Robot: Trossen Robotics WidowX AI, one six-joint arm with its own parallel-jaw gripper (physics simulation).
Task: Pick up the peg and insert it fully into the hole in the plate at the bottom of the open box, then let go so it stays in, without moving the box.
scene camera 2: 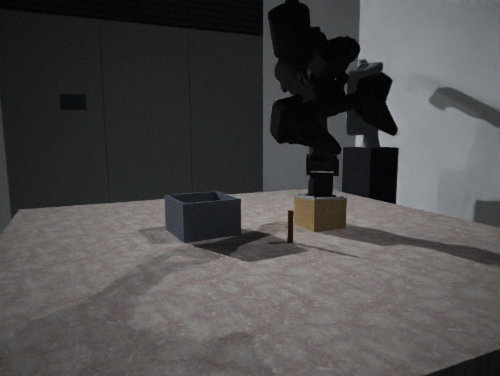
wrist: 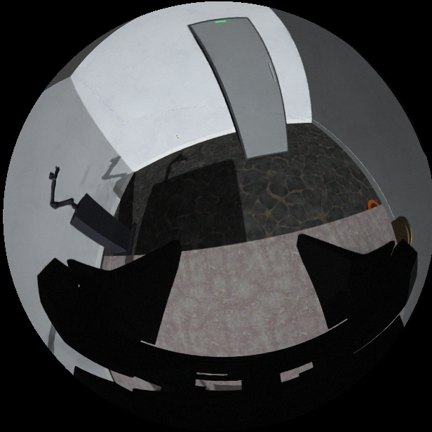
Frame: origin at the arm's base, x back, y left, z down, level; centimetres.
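Seen in the pictures: gripper, fingertip midpoint: [scene camera 2: 368,142]; arm's base at its link origin: [scene camera 2: 320,195].
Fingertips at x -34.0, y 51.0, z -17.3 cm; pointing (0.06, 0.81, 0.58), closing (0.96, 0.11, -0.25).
Observation:
Pixels of each thing's top centre, then the offset from my fingertips to it. Level surfaces: height alone.
- slim brown peg at its top centre: [scene camera 2: 290,210] dx +16.2, dy -40.6, dz +18.0 cm
- blue-grey open box at its top centre: [scene camera 2: 201,197] dx +0.8, dy -60.9, dz +16.2 cm
- speckled table at its surface level: dz +26.0 cm
A slim brown peg [scene camera 2: 290,226] stands upright on the table, to the right of the open box. The blue-grey open box [scene camera 2: 210,219] stands left of centre; its walls hide its floor, the plate and the hole. My gripper [scene camera 2: 367,141] [wrist: 241,244] is open with nothing between its fingers. It is held high above the table, up and to the right of the peg in the scene view. Peg and box do not show in the wrist view.
A tan block [scene camera 2: 320,214] under the arm's base stands close behind and right of the peg. The speckled table [scene camera 2: 250,305] [wrist: 235,300] has its far edge behind the box. A dark pedestal [scene camera 2: 370,172] [wrist: 102,222] stands beyond the table.

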